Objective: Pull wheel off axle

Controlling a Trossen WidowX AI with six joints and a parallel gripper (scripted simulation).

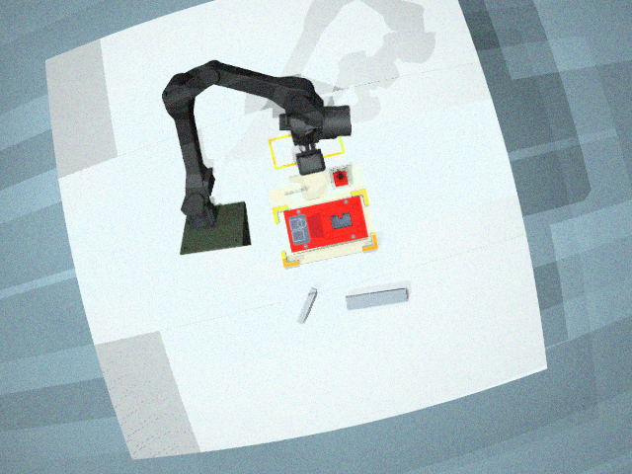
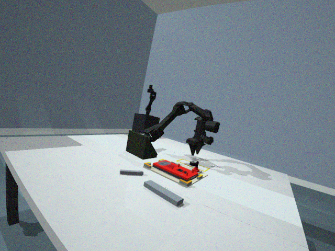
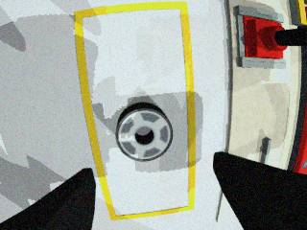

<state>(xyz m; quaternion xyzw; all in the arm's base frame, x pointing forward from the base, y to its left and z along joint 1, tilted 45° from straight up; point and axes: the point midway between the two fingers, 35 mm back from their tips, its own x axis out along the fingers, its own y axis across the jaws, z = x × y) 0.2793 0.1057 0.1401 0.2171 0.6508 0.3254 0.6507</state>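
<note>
Now: gripper tip 5 cm above the grey spoked wheel. The rest, counted from my gripper tip: upright axle: 8 cm ahead, 9 cm to the right, 3 cm below; then long grey bar: 15 cm ahead, 42 cm to the right, 5 cm below; then thin grey strip: 3 cm behind, 42 cm to the right, 6 cm below.
</note>
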